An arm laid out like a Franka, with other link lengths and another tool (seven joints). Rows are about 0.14 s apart.
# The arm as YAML. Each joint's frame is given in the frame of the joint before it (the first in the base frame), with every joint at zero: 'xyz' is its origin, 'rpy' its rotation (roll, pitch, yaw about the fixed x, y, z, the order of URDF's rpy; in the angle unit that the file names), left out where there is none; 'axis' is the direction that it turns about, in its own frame. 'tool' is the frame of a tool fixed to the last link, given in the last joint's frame.
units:
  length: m
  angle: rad
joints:
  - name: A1
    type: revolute
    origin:
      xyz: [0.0, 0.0, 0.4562]
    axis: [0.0, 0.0, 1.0]
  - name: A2
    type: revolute
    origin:
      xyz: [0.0, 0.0, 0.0]
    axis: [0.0, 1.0, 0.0]
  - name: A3
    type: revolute
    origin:
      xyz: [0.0, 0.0, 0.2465]
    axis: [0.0, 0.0, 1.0]
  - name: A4
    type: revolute
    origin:
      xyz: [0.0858, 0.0, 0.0]
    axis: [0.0, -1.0, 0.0]
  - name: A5
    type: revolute
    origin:
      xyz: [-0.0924, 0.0, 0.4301]
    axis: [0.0, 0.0, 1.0]
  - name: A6
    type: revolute
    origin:
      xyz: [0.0, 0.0, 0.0]
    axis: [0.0, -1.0, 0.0]
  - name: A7
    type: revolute
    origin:
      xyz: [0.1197, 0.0, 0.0]
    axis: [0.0, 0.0, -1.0]
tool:
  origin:
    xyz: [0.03, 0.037, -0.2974]
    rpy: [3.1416, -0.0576, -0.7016]
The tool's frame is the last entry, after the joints.
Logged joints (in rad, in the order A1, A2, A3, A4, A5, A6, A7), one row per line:
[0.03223 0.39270 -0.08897 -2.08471 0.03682 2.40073 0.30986]
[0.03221 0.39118 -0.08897 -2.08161 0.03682 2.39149 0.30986]
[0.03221 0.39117 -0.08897 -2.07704 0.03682 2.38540 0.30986]
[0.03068 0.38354 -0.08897 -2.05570 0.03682 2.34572 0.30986]
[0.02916 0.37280 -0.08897 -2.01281 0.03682 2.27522 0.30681]
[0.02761 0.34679 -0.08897 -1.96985 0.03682 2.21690 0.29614]
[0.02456 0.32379 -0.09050 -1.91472 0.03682 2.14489 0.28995]
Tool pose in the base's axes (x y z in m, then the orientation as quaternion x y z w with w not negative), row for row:
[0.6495 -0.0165 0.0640 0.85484 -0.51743 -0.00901 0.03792]
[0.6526 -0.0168 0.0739 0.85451 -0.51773 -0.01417 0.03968]
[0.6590 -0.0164 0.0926 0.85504 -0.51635 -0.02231 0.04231]
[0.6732 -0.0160 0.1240 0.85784 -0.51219 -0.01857 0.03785]
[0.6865 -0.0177 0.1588 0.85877 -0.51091 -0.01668 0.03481]
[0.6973 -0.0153 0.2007 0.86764 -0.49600 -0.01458 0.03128]
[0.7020 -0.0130 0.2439 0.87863 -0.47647 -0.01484 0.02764]
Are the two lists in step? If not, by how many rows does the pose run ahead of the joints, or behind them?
The pose runs 2 rows ahead of the joints: the pose in row i belongs to the joints in row i + 2.
